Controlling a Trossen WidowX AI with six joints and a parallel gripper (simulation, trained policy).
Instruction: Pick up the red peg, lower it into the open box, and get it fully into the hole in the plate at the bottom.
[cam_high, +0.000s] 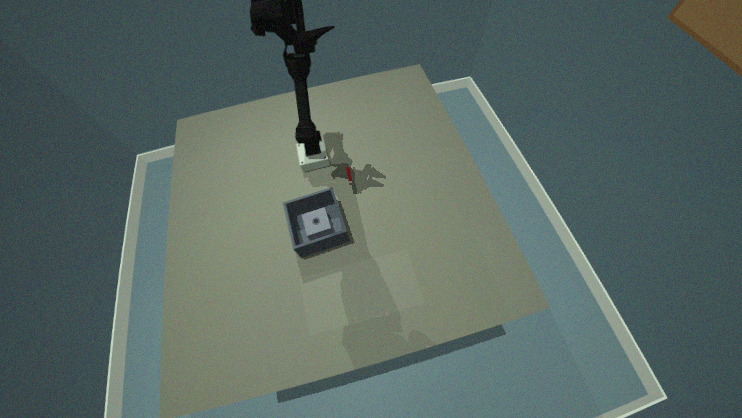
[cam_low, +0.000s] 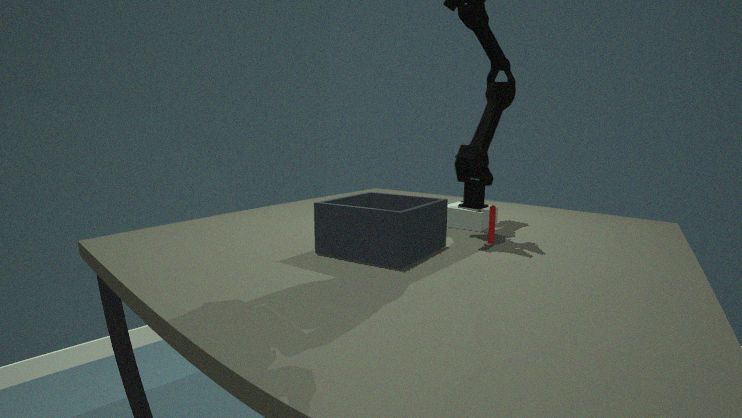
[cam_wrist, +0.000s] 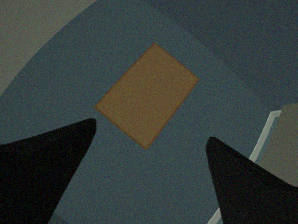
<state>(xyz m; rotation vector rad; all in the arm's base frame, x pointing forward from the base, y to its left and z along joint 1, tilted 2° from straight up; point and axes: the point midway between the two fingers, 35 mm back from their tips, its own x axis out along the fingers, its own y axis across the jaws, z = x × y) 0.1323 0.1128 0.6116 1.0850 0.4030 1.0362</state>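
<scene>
The red peg lies 2 cm ahead of my gripper tip, 3 cm to the right of it and 62 cm below it. Also, from my gripper tip: dark grey box: 20 cm ahead, 19 cm to the right, 64 cm below; then plate: 20 cm ahead, 19 cm to the right, 62 cm below.
</scene>
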